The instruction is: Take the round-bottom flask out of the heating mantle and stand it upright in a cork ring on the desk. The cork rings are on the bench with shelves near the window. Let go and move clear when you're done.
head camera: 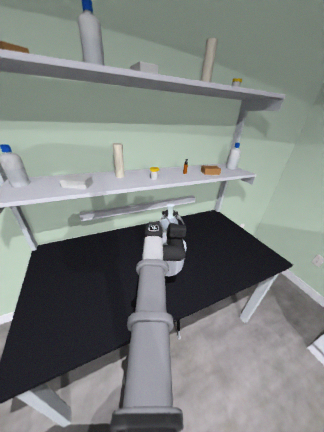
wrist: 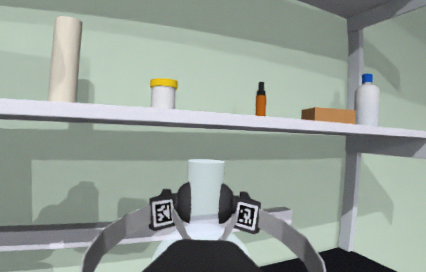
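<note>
My gripper [head camera: 171,215] [wrist: 205,203] is shut on the neck of the clear, pale round-bottom flask [head camera: 170,207] [wrist: 206,175]. The flask is upright, with its open neck rising above the fingertips. Its round body shows partly behind the wrist parts in the wrist view. The white heating mantle [head camera: 175,269] stands on the black table top [head camera: 80,280], largely hidden under the wrist in the head view. The flask is held above the mantle, and the mantle does not show in the wrist view. No cork ring shows in either view.
A shelf [head camera: 105,189] [wrist: 220,120] with bottles, jars and a brown box [head camera: 211,170] [wrist: 328,115] runs along the wall behind the flask. A higher shelf [head camera: 165,82] hangs above it. A pale rail [head camera: 137,208] is fixed low on the wall.
</note>
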